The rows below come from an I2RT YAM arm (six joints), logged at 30 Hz.
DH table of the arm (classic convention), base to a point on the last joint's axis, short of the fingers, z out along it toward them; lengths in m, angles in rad. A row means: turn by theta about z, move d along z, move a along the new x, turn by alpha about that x. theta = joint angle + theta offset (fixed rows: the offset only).
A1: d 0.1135; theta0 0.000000; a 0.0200; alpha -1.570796
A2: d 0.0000; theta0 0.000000; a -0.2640; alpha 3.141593
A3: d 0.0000; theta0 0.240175; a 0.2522; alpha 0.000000
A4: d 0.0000; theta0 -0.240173; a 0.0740; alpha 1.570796
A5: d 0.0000; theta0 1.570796; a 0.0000; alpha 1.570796
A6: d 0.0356; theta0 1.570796; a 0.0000; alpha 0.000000
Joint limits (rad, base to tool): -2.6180..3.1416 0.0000..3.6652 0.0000..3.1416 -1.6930..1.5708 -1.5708..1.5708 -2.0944..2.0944
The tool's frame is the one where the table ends.
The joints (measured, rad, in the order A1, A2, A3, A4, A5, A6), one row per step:
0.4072, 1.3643, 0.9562, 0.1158, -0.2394, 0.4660
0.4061, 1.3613, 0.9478, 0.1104, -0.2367, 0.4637
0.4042, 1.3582, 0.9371, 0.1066, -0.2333, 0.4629
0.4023, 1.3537, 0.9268, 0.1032, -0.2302, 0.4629
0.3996, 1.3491, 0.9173, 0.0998, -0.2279, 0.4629
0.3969, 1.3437, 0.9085, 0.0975, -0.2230, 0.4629
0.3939, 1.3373, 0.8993, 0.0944, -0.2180, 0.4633
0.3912, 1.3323, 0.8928, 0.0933, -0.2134, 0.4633
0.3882, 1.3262, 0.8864, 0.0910, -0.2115, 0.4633
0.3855, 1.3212, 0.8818, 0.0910, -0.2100, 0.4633
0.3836, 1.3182, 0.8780, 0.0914, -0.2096, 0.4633
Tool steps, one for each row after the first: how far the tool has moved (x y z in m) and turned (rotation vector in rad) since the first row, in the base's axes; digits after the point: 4 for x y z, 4 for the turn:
-0.0010, -0.0009, -0.0026, -0.0067, 0.0083, -0.0030
-0.0021, -0.0022, -0.0059, -0.0128, 0.0179, -0.0079
-0.0034, -0.0035, -0.0085, -0.0173, 0.0260, -0.0128
-0.0046, -0.0050, -0.0109, -0.0212, 0.0333, -0.0176
-0.0057, -0.0066, -0.0126, -0.0248, 0.0380, -0.0250
-0.0071, -0.0083, -0.0143, -0.0282, 0.0431, -0.0328
-0.0080, -0.0098, -0.0153, -0.0305, 0.0450, -0.0399
-0.0092, -0.0113, -0.0160, -0.0321, 0.0472, -0.0446
-0.0100, -0.0126, -0.0162, -0.0323, 0.0467, -0.0488
-0.0105, -0.0134, -0.0166, -0.0325, 0.0470, -0.0510

